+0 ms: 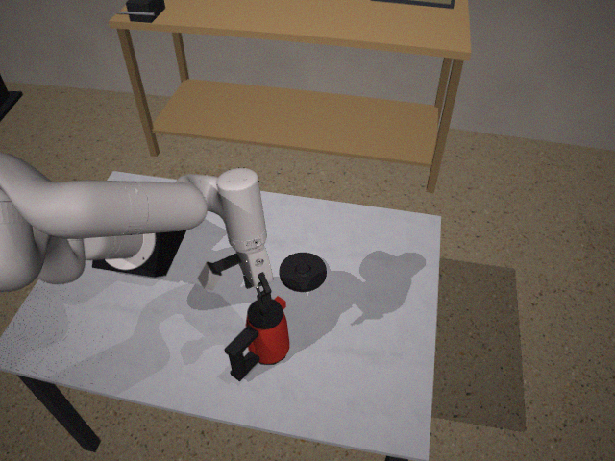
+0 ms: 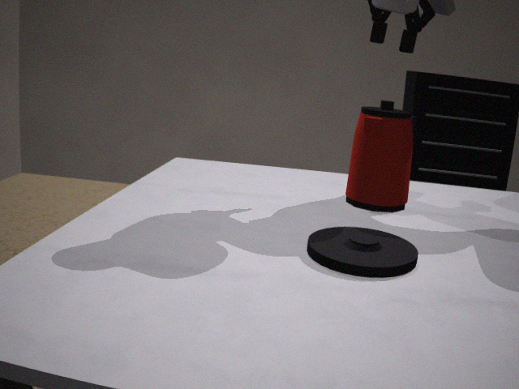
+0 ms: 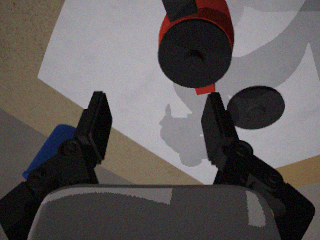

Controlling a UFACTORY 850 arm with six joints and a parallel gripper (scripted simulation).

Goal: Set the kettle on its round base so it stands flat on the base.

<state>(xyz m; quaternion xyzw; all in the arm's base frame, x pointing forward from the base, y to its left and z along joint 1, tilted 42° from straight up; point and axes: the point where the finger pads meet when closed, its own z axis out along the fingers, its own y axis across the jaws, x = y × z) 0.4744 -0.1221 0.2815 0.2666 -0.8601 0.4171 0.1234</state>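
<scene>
Now: the red kettle 210 mm below my hand and 10 mm behind it. Also, from my hand: round black base (300 mm to the left, 290 mm below, 70 mm ahead).
</scene>
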